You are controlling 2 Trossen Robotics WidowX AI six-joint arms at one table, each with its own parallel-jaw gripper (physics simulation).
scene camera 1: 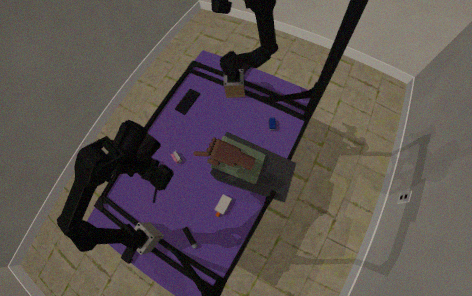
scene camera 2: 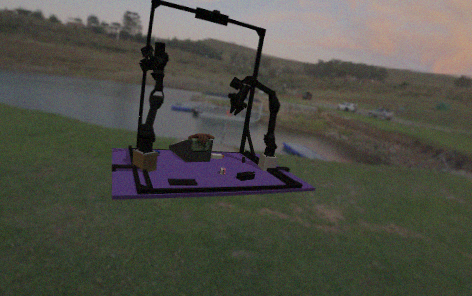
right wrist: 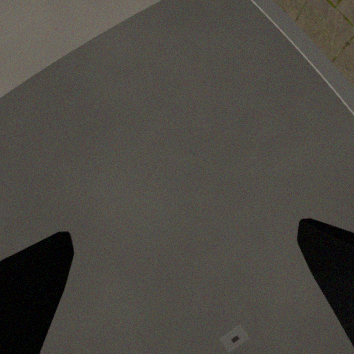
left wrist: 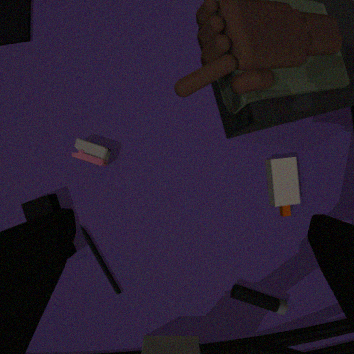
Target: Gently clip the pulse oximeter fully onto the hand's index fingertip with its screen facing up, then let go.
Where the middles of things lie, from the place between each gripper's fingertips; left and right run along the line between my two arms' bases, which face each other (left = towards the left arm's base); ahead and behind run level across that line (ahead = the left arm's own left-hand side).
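Labels:
For the index finger [left wrist: 226, 63], my left hand is 4 cm past it, 11 cm to the left of it and 17 cm above it. From that same left hand, the green-grey block [scene camera 1: 252, 176] is 17 cm behind, 17 cm to the right and 24 cm below, and the dark grey plate [scene camera 1: 276, 174] is 24 cm behind, 18 cm to the right and 32 cm below. There's also a white box with orange end [left wrist: 281, 173], and that's 35 cm below my left hand, 18 cm behind it and 3 cm to the left of it.
Taking the index finger again, my right hand is 150 mm past it, 480 mm to the right of it and 390 mm above it. The green-grey block is 280 mm behind my right hand, 420 mm to the left of it and 460 mm below it. Still counting from the right hand, you'd find the dark grey plate 340 mm behind, 410 mm to the left and 550 mm below, and the white box with orange end 290 mm behind, 620 mm to the left and 570 mm below.

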